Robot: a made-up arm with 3 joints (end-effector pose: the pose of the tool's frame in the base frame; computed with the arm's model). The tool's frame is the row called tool. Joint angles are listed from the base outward.
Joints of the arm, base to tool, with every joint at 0 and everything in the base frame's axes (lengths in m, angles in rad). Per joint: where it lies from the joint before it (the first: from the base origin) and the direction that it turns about. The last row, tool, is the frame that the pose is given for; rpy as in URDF.
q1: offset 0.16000 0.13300 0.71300 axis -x
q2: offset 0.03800 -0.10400 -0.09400 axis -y
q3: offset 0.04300 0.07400 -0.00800 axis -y
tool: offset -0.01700 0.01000 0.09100 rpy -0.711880 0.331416 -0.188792
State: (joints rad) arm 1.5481 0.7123 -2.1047
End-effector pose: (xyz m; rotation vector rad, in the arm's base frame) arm 0.3223 0.0935 0.7321 -1.6656 1.8060 -1.0467
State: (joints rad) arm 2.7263 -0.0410 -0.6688
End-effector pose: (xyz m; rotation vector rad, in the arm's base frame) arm 0.2870 0.1418 0.7427 2.4532 -0.5367 1.3484
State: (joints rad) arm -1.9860 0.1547 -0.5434
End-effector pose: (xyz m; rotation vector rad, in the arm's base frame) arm 0.2605 0.1453 0.6966 1.2061 0.3694 0.7023
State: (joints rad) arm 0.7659 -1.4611 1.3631
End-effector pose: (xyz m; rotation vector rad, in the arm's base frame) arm 0.1867 0.0871 0.6941 -1.4266 0.4620 -0.2190
